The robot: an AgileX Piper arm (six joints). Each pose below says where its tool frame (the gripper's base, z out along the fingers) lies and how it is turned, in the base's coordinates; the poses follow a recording.
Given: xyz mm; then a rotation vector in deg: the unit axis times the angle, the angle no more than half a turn.
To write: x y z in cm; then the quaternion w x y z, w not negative. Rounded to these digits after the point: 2 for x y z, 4 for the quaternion.
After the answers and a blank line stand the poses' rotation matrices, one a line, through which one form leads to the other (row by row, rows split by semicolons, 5 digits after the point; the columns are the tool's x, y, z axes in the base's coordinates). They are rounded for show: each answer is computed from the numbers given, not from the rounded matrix.
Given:
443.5, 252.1, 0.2, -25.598, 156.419, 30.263
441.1, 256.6, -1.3, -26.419, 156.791, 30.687
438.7, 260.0, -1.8, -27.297, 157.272, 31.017
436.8, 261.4, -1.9, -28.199, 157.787, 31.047
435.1, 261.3, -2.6, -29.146, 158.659, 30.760
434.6, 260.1, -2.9, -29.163, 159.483, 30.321
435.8, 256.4, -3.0, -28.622, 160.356, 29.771
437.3, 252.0, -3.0, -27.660, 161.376, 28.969
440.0, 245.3, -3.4, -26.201, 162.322, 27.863
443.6, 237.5, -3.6, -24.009, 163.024, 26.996
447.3, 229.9, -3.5, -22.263, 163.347, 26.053
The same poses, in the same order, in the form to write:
44.35, 25.21, 0.02, 0.1619, -0.1565, 0.9566, 0.1851
44.11, 25.66, -0.13, 0.1570, -0.1611, 0.9562, 0.1872
43.87, 26.00, -0.18, 0.1512, -0.1659, 0.9561, 0.1886
43.68, 26.14, -0.19, 0.1455, -0.1709, 0.9562, 0.1881
43.51, 26.13, -0.26, 0.1373, -0.1758, 0.9570, 0.1855
43.46, 26.01, -0.29, 0.1311, -0.1753, 0.9586, 0.1822
43.58, 25.64, -0.30, 0.1254, -0.1715, 0.9608, 0.1784
43.73, 25.20, -0.30, 0.1195, -0.1652, 0.9636, 0.1730
44.00, 24.53, -0.34, 0.1152, -0.1561, 0.9669, 0.1660
44.36, 23.75, -0.36, 0.1134, -0.1429, 0.9700, 0.1606
44.73, 22.99, -0.35, 0.1140, -0.1325, 0.9723, 0.1551

-0.89855 -0.35942 0.25184; -0.23955 0.88249 0.40476; -0.36772 0.30337 -0.87906
-0.89879 -0.36690 0.23993; -0.24938 0.87803 0.40851; -0.36055 0.30733 -0.88066
-0.89922 -0.37431 0.22651; -0.26028 0.87382 0.41071; -0.35166 0.31036 -0.88318
-0.89925 -0.38153 0.21397; -0.27202 0.87081 0.40951; -0.34256 0.31005 -0.88686
-0.90050 -0.38742 0.19749; -0.28554 0.86934 0.40338; -0.32796 0.30685 -0.89347
-0.90420 -0.38382 0.18737; -0.28828 0.87212 0.39534; -0.31515 0.30345 -0.89922
-0.90972 -0.37426 0.17984; -0.28476 0.87755 0.38576; -0.30219 0.29972 -0.90490
-0.91688 -0.35964 0.17318; -0.27695 0.88560 0.37284; -0.28746 0.29388 -0.91159
-0.92474 -0.34003 0.17101; -0.26354 0.89620 0.35689; -0.27461 0.28497 -0.91836
-0.93347 -0.31357 0.17407; -0.24072 0.90758 0.34402; -0.26586 0.27923 -0.92268
-0.93887 -0.29307 0.18067; -0.22233 0.91678 0.33179; -0.26287 0.27134 -0.92589

